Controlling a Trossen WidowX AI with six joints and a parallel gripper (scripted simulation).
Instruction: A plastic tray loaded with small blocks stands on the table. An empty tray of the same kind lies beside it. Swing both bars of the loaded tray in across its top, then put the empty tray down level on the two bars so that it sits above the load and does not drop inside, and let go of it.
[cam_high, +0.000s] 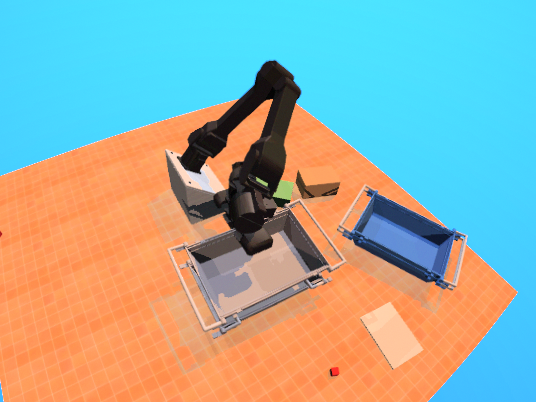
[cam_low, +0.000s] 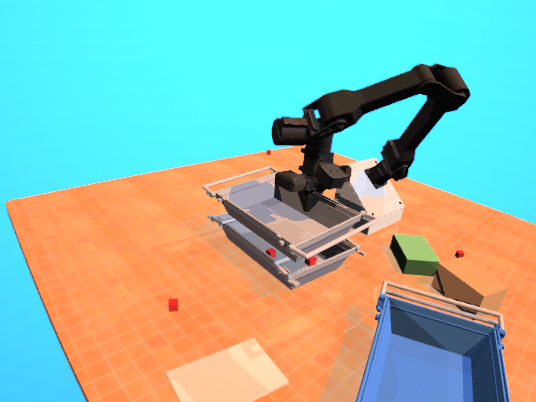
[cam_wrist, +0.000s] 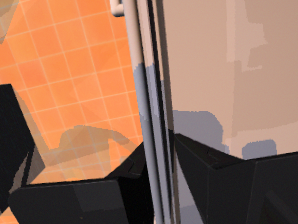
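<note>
My gripper tip is 80 mm short of the grey tray, 20 mm below it and 10 mm to the left of it. From my gripper tip the other things lie so: brown box 360 mm to the left, 110 mm behind, 60 mm below; red cube 370 mm ahead, 80 mm below, 10 mm to the left; green box 210 mm to the left, 160 mm behind, 70 mm below.
</note>
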